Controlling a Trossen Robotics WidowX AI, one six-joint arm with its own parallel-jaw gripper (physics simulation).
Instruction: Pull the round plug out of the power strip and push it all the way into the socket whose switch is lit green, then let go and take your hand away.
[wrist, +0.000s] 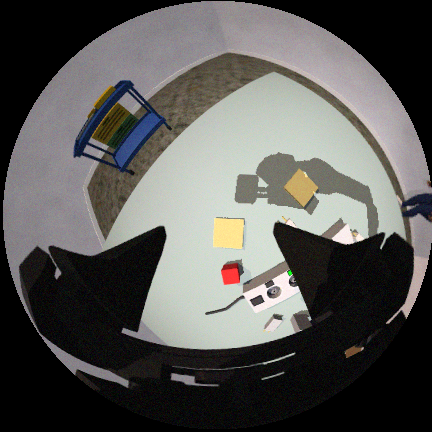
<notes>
In view: the gripper (220, 229) and a white power strip (259, 292).
</notes>
